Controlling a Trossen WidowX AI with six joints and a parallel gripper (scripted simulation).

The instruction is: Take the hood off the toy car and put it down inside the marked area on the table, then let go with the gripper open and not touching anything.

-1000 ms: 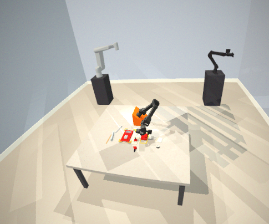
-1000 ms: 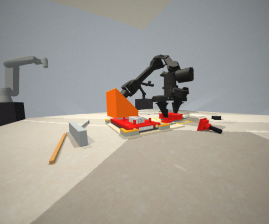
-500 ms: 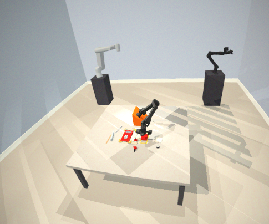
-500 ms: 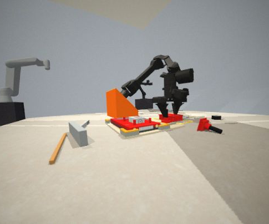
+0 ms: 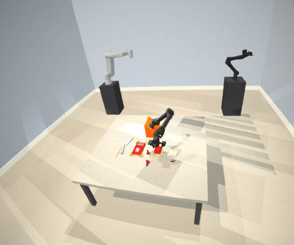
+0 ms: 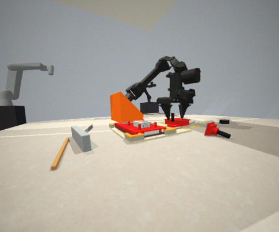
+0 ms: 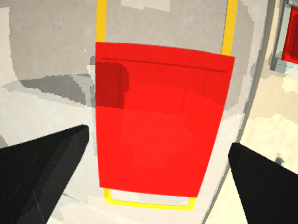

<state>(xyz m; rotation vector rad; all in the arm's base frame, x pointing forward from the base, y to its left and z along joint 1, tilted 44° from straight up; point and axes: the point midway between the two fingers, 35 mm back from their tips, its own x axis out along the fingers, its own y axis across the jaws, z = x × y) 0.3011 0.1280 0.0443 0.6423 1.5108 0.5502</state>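
Now: the red hood 10 mm below my gripper tip. The rest, counted from my gripper tip: black disc: 140 mm ahead, 180 mm to the left, 20 mm below; then orange stick: 70 mm ahead, 440 mm to the right, 20 mm below.
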